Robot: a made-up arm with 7 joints.
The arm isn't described. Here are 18 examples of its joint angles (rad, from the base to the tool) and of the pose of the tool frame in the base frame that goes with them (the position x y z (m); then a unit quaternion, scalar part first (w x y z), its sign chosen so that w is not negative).
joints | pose
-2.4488 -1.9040 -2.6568 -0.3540 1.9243 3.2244 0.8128 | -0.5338 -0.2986 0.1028 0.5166 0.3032 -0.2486 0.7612
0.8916 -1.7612 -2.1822 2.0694 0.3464 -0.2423 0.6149 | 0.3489 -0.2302 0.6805 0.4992 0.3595 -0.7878 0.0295
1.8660 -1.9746 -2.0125 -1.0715 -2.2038 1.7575 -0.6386 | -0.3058 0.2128 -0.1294 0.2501 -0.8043 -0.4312 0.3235
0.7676 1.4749 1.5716 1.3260 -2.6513 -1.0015 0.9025 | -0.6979 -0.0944 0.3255 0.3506 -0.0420 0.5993 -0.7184
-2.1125 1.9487 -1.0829 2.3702 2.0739 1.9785 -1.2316 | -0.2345 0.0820 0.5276 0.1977 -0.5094 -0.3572 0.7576
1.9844 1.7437 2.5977 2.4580 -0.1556 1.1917 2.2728 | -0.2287 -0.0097 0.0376 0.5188 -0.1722 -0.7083 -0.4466
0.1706 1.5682 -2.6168 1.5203 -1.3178 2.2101 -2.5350 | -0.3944 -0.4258 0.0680 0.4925 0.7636 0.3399 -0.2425
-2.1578 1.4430 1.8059 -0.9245 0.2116 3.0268 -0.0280 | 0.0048 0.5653 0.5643 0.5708 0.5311 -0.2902 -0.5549
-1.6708 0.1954 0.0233 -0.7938 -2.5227 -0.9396 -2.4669 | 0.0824 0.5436 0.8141 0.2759 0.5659 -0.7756 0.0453
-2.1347 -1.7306 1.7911 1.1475 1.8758 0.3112 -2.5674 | 0.1635 -0.6501 0.4907 0.1550 -0.1269 -0.2445 0.9487
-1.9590 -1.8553 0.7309 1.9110 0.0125 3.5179 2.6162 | 0.1039 -0.1223 0.0369 0.3773 0.7052 0.3657 -0.4760
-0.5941 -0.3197 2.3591 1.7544 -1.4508 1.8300 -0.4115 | -0.1448 0.3310 0.8437 0.1368 0.1775 -0.6350 -0.7393
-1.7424 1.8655 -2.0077 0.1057 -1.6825 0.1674 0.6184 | 0.1136 0.8406 0.2020 0.1929 0.8438 0.4691 0.1756
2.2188 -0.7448 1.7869 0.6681 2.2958 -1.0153 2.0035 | -0.3487 0.0787 1.0519 0.5322 -0.5204 0.5677 -0.3517
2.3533 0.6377 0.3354 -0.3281 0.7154 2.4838 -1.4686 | 0.4334 -0.2075 0.8599 0.6597 -0.2727 0.6587 -0.2378
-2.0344 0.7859 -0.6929 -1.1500 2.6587 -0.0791 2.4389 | 0.5952 0.3387 0.5586 0.1806 0.5099 -0.7142 0.4441
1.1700 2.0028 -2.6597 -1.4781 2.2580 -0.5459 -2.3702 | -0.2537 -0.4982 0.7057 0.6440 0.2118 0.6171 0.3994
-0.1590 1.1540 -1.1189 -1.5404 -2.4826 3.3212 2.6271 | -0.1545 0.3455 0.4356 0.7882 -0.1933 -0.1348 0.5684
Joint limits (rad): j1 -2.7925..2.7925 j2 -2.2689..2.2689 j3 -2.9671..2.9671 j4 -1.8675..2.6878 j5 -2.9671..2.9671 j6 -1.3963..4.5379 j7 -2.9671..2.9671
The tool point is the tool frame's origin. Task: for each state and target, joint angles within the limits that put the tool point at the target. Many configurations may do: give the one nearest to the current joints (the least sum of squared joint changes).
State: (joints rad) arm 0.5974 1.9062 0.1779 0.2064 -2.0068 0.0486 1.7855
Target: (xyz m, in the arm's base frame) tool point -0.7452 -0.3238 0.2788
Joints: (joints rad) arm 0.6327 2.1148 0.3428 0.9014 -2.1030 0.1377 1.7855
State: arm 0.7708 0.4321 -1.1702 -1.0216 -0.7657 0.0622 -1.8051
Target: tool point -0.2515 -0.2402 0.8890
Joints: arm 1.2156 -0.4490 -0.4731 -1.3812 -0.7206 -0.1279 -1.8051
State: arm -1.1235 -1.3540 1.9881 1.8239 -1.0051 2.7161 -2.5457
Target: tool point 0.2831 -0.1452 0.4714
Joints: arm -1.6606 -1.5557 1.8442 2.3592 -0.8390 2.9867 -2.5457
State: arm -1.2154 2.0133 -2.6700 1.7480 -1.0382 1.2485 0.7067
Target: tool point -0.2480 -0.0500 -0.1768
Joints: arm -1.2545 1.9493 -2.8792 2.0016 -0.9739 1.3009 0.7067
